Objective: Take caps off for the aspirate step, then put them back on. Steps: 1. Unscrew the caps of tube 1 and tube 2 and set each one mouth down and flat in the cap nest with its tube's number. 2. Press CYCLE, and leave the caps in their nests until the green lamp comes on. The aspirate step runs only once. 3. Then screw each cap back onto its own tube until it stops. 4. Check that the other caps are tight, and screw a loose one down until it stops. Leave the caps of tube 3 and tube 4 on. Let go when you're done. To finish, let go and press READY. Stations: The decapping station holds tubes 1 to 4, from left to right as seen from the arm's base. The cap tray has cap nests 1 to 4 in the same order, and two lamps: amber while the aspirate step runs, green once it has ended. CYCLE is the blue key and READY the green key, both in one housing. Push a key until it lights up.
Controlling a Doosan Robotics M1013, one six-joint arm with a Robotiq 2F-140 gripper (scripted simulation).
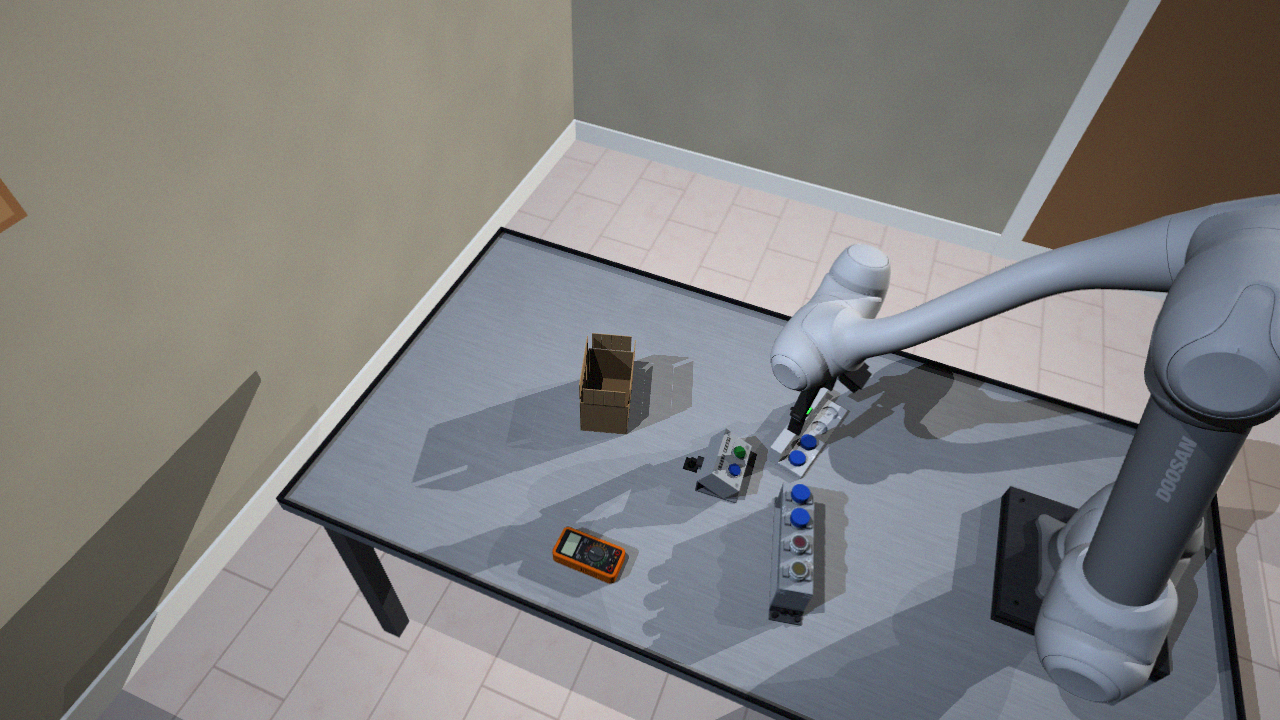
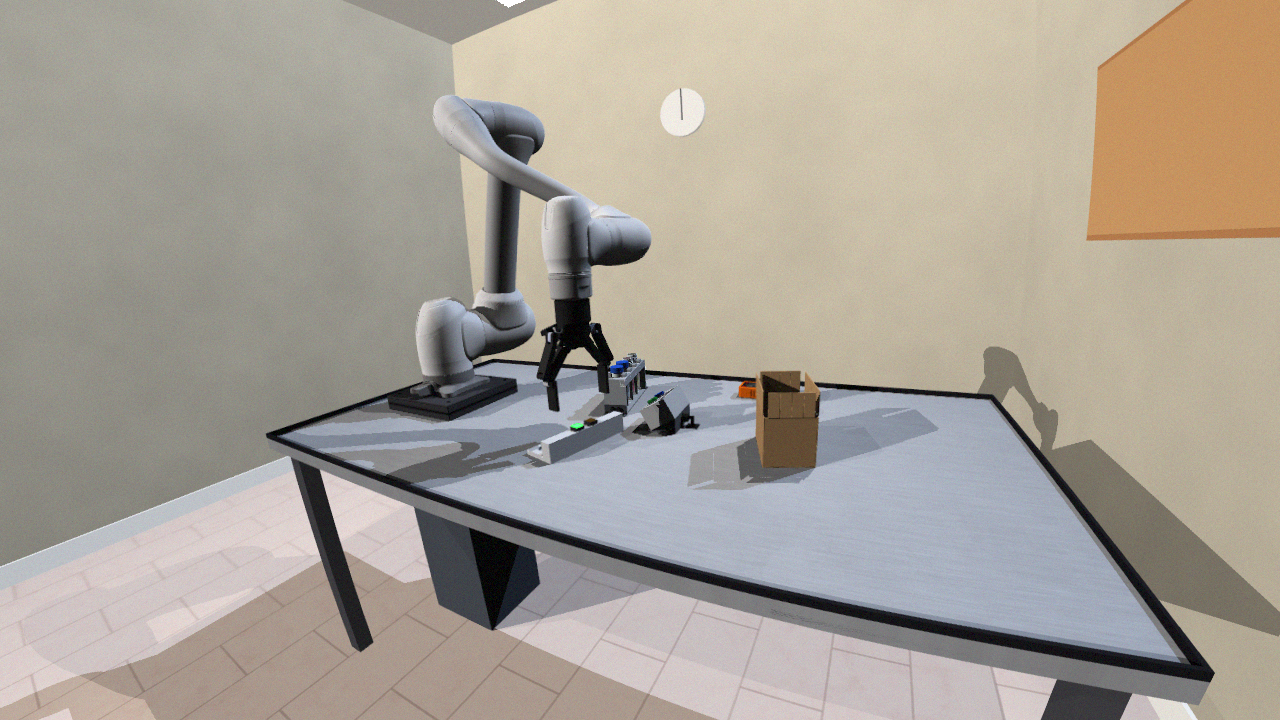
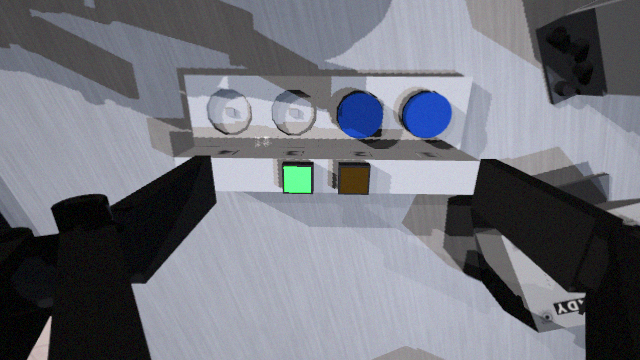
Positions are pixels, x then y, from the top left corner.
my gripper: image 1; image 2; image 3 343,181
cardboard box: image 1; image 2; not seen in image 3 (out of frame)
same spot on my gripper: [image 1: 799,412] = [image 2: 605,353]
same spot on cardboard box: [image 2: 783,441] = [image 1: 616,364]
